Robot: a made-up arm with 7 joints. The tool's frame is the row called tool.
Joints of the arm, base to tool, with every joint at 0 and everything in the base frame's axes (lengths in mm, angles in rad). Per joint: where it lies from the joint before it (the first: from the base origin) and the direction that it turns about. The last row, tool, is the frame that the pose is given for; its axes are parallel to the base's.
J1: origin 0.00 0.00 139.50 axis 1 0 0
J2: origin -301.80 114.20 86.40 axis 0 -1 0
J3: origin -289.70 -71.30 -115.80 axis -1 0 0
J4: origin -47.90 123.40 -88.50 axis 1 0 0
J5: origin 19.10 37.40 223.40 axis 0 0 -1
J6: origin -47.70 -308.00 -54.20 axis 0 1 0
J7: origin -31.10 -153.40 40.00 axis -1 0 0
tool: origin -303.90 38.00 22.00
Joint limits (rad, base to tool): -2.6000..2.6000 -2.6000..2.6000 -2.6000..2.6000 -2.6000..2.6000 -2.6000..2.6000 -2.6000..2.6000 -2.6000..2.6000
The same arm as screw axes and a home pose.
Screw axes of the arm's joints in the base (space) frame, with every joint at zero. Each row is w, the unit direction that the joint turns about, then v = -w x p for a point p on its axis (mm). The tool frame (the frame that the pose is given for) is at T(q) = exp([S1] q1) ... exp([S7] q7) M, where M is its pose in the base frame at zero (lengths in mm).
S1 = (1, 0, 0, 0, 139.5, 0)
S2 = (0, -1, 0, 225.9, 0, 301.8)
S3 = (-1, 0, 0, 0, -110.1, 42.9)
S4 = (1, 0, 0, 0, 21.6, -166.3)
S5 = (0, 0, -1, -203.7, -620.3, 0)
S6 = (0, 1, 0, -190.8, 0, -668)
S7 = (-1, 0, 0, 0, -230.8, -257.7)
M: xyz -1003 -219.7 252.8 (mm) rpy 0 0 0 (deg, as in URDF)
Joint limits (deg, base to tool): -148.97..148.97 -148.97..148.97 -148.97..148.97 -148.97..148.97 -148.97..148.97 -148.97..148.97 -148.97..148.97

